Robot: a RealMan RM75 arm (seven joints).
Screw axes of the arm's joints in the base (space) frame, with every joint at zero. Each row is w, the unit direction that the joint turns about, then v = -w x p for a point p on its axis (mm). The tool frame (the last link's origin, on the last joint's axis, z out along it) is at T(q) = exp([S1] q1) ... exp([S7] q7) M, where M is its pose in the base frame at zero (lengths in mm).
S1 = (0, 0, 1, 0.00, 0.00, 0.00)
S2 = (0, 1, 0, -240.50, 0.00, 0.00)
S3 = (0, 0, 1, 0.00, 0.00, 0.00)
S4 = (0, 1, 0, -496.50, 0.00, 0.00)
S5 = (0, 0, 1, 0.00, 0.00, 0.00)
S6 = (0, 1, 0, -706.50, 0.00, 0.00)
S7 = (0, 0, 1, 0.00, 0.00, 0.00)
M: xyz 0.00 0.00 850.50 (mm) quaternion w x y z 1 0 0 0
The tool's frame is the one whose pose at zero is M.
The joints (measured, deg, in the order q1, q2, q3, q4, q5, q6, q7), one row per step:
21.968, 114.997, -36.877, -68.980, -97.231, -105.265, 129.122
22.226, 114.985, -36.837, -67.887, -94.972, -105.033, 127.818
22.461, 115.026, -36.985, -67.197, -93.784, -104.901, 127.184
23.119, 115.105, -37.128, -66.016, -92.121, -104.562, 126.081
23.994, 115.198, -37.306, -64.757, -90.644, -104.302, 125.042
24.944, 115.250, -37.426, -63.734, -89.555, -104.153, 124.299
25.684, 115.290, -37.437, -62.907, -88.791, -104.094, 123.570
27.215, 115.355, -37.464, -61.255, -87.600, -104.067, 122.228
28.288, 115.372, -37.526, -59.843, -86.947, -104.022, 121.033
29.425, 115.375, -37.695, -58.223, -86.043, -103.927, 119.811
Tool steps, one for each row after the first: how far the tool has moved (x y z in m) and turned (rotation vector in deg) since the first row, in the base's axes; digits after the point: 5 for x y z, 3 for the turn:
-0.00319, 0.00154, 0.00136, 1.223, 1.867, 1.627
-0.00545, 0.00271, 0.00111, 1.648, 2.939, 2.512
-0.00970, 0.00588, 0.00061, 2.435, 4.537, 3.945
-0.01471, 0.00961, -0.00051, 2.987, 6.085, 5.419
-0.01987, 0.01330, -0.00140, 3.309, 7.298, 6.725
-0.02359, 0.01601, -0.00205, 3.631, 8.164, 7.775
-0.03084, 0.02130, -0.00391, 4.002, 9.677, 9.715
-0.03516, 0.02506, -0.00604, 4.215, 10.609, 10.979
-0.03999, 0.02905, -0.00840, 4.406, 11.807, 12.268

